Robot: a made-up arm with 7 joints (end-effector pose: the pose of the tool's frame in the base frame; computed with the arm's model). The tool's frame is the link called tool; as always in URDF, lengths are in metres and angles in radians. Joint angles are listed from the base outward.
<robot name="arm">
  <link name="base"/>
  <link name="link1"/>
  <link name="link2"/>
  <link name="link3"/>
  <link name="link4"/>
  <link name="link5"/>
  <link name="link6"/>
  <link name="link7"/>
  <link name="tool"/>
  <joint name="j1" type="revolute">
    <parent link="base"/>
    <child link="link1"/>
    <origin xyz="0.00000 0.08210 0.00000" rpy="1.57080 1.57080 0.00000"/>
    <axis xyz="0 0 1"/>
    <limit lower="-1.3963" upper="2.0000" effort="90" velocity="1.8"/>
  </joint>
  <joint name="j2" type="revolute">
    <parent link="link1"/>
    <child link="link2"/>
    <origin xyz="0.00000 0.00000 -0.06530" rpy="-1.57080 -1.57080 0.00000"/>
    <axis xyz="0 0 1"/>
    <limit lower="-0.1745" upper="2.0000" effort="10" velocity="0.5"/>
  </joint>
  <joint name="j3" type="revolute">
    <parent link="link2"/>
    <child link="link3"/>
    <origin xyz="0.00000 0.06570 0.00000" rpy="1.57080 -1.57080 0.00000"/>
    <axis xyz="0 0 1"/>
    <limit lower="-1.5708" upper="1.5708" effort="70" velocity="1.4"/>
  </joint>
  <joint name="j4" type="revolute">
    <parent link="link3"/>
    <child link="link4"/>
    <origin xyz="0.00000 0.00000 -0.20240" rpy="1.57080 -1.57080 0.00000"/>
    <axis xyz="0 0 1"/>
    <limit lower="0.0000" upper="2.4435" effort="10" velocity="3"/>
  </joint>
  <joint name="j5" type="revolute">
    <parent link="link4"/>
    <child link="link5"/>
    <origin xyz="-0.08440 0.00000 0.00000" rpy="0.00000 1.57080 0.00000"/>
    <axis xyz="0 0 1"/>
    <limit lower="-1.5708" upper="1.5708" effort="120" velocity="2.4"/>
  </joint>
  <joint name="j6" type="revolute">
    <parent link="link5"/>
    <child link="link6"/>
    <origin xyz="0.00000 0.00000 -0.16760" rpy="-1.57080 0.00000 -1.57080"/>
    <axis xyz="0 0 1"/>
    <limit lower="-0.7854" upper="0.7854" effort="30" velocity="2.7"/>
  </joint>
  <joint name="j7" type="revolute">
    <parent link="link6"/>
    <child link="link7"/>
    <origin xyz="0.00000 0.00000 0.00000" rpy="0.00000 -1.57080 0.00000"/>
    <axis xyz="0 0 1"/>
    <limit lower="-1.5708" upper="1.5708" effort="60" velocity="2.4"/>
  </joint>
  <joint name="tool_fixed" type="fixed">
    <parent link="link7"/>
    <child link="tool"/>
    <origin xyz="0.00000 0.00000 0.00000" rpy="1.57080 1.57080 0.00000"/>
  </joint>
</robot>
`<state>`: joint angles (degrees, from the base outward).
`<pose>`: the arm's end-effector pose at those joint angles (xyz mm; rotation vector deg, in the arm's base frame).
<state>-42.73 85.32 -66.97 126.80 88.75 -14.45 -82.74</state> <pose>-74.1 249.0 -196.5 43.26 11.38 6.87</pose>
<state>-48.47 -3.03 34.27 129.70 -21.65 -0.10 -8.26</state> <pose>21.8 250.8 -194.7 58.32 -71.30 -8.73</pose>
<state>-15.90 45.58 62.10 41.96 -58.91 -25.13 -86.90</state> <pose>17.6 576.9 -225.9 155.46 -59.17 -6.03</pose>
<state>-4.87 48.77 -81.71 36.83 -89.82 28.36 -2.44</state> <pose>-14.1 402.2 -422.4 44.61 16.82 -171.51</pose>
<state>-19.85 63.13 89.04 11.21 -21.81 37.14 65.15</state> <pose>-63.5 629.2 -178.2 -4.54 -30.88 53.22</pose>
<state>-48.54 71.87 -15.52 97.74 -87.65 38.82 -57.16</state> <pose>57.1 349.1 -270.6 -94.15 80.18 115.56</pose>
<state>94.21 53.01 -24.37 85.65 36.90 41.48 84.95</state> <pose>238.1 314.4 247.0 -26.22 -83.48 -87.30</pose>
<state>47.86 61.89 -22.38 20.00 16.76 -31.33 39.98</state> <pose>251.3 577.3 -119.9 29.85 -74.21 -34.89</pose>
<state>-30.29 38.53 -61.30 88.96 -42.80 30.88 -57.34</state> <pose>-72.5 144.4 -364.1 46.20 -70.54 -79.80</pose>
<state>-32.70 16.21 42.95 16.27 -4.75 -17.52 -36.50</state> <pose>-213.8 336.0 -428.7 71.01 1.51 24.66</pose>
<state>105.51 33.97 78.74 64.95 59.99 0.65 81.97</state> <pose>167.0 542.5 92.6 0.70 110.31 7.30</pose>
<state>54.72 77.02 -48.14 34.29 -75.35 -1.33 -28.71</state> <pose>226.2 587.8 -44.0 119.19 -5.19 -95.56</pose>
